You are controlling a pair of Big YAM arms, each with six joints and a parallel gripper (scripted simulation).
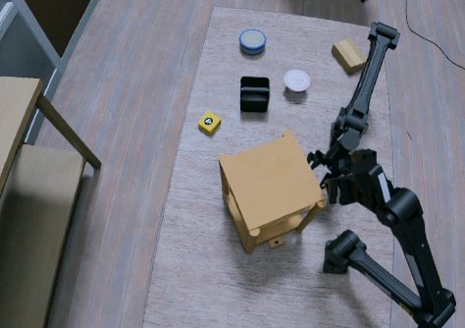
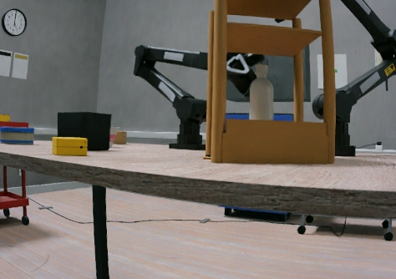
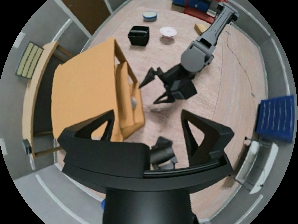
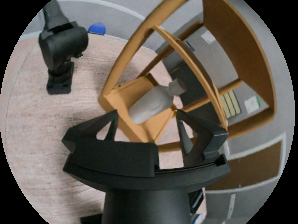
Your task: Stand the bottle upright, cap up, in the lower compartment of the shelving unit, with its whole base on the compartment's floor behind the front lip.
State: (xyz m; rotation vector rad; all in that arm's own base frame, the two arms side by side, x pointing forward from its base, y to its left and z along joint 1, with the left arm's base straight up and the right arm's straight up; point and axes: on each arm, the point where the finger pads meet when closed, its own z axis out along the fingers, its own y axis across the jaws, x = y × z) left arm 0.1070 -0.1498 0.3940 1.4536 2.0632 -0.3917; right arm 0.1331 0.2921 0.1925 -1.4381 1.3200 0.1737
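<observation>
My right gripper is now 9 cm short of the white bottle, 5 cm to the right of it and 3 cm above it. Round my right hand: shelving unit (14 cm ahead, 7 cm to the left, 1 cm below); then black bin (23 cm ahead, 40 cm to the right, 15 cm below).
</observation>
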